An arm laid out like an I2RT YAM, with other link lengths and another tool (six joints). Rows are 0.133 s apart.
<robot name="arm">
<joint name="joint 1" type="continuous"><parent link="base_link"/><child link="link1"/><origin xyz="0 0 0.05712"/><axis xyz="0 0 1"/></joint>
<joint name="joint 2" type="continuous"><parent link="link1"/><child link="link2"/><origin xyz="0.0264 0.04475 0.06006"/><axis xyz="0 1 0"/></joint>
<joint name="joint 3" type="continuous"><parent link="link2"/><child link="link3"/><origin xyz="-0.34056 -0.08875 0"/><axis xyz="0 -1 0"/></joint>
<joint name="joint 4" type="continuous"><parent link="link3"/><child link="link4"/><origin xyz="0.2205 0.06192 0.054"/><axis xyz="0 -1 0"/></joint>
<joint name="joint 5" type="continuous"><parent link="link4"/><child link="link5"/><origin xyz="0.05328 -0.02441 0.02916"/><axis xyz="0 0 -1"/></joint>
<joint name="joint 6" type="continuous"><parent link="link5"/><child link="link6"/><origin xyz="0.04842 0 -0.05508"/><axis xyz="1 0 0"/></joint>
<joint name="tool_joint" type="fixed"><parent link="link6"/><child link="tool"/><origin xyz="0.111 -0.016 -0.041" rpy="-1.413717 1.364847 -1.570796"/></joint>
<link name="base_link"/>
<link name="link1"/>
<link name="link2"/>
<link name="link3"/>
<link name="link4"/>
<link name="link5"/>
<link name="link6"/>
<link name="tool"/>
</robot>
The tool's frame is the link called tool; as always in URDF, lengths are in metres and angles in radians. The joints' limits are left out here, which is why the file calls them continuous.
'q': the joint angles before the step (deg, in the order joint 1, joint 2, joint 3, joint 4, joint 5, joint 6). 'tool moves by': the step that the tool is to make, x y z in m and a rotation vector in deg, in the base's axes. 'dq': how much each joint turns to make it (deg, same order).
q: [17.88 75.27 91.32 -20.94 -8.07 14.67]
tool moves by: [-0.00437 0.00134 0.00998 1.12 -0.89 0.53]
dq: [0.13 -0.34 1.38 -0.42 -0.46 0.77]
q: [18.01 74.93 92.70 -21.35 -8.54 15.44]
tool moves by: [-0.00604 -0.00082 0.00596 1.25 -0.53 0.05]
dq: [0.01 -0.88 0.20 -0.04 -0.10 1.03]
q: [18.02 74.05 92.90 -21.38 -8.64 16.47]
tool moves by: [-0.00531 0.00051 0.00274 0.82 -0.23 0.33]
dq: [0.20 -0.75 -0.17 0.01 -0.15 0.71]
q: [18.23 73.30 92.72 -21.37 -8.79 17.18]
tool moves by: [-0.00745 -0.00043 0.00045 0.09 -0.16 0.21]
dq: [0.46 -1.11 -0.59 -0.34 0.25 0.04]
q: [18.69 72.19 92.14 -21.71 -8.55 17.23]
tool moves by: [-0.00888 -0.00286 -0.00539 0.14 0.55 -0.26]
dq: [0.22 -1.65 -1.85 -0.22 0.46 0.33]
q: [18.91 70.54 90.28 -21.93 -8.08 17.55]
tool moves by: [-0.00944 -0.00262 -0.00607 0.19 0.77 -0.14]
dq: [0.23 -1.66 -1.79 -0.47 0.35 0.45]
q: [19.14 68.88 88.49 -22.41 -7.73 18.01]
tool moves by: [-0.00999 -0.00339 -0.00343 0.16 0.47 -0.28]
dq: [0.24 -1.65 -1.19 -0.81 0.50 0.34]
